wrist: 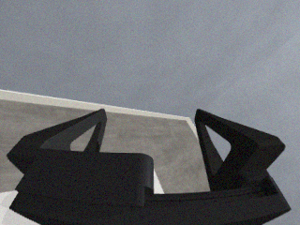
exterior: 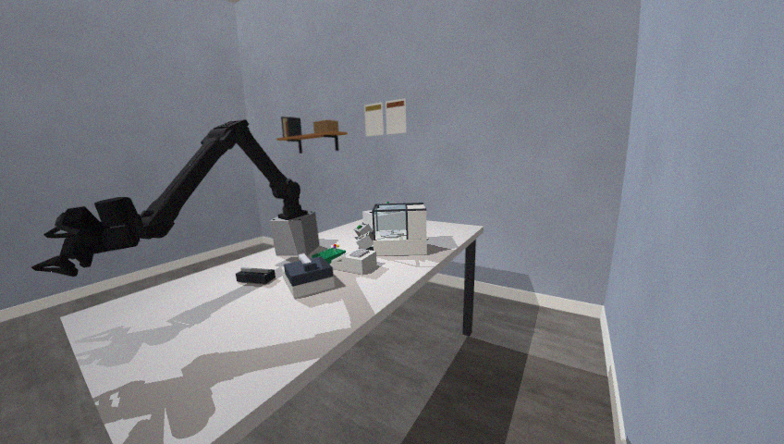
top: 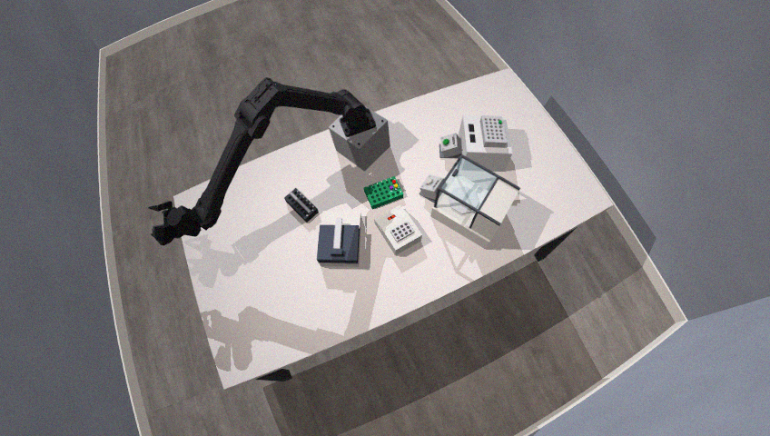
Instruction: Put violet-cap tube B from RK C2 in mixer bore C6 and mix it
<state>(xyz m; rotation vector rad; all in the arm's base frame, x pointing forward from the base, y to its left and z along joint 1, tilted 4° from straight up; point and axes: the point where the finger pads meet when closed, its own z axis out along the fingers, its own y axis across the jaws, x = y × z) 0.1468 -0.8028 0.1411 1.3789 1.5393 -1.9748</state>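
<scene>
The violet-capped tube B lies 90 mm ahead of my hand, 850 mm to the left of it and 230 mm below it. Round my hand: dry block DB (240 mm ahead, 810 mm to the left, 230 mm below); then green tube rack RK (80 mm ahead, 820 mm to the left, 250 mm below); then black magnet block MG (10 mm ahead, 510 mm to the left, 240 mm below).
</scene>
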